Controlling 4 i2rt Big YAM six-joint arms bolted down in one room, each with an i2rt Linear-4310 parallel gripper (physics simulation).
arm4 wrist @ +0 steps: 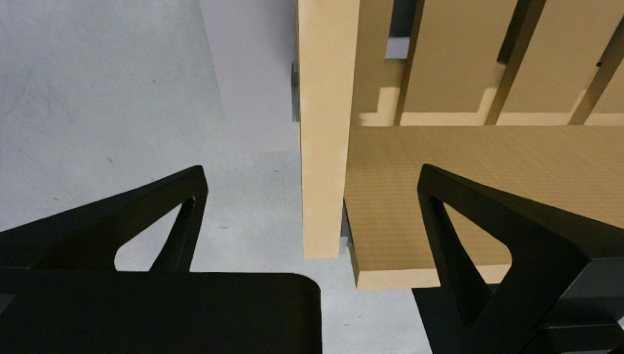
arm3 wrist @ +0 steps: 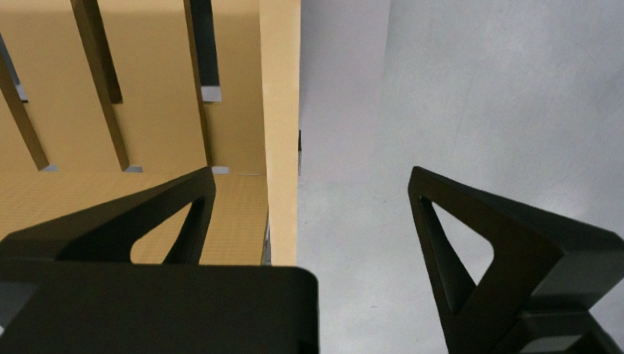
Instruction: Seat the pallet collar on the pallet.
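Note:
The pallet collar point(arm3 wrist: 281, 125) point(arm4 wrist: 325, 125) is a tan wooden frame with upright walls. The slatted pallet deck point(arm3 wrist: 155, 75) point(arm4 wrist: 450, 85) shows inside it; I cannot tell whether the collar rests fully on the pallet. Arm3's gripper point(arm3 wrist: 312, 172) is open, its fingertips on either side of a collar side wall near a corner, apart from the wall. Arm4's gripper point(arm4 wrist: 312, 167) is open in the same way across a side wall near another corner. How high the fingertips are relative to the walls is hard to tell. The grippers of arm1 and arm2 do not show.
A light grey slab point(arm3 wrist: 340, 90) point(arm4 wrist: 255, 90) lies below and outside the collar wall, on the mottled grey floor point(arm3 wrist: 500, 100) point(arm4 wrist: 100, 100). A black block point(arm4 wrist: 427, 325) stands beyond the collar's end wall in the arm4 wrist view.

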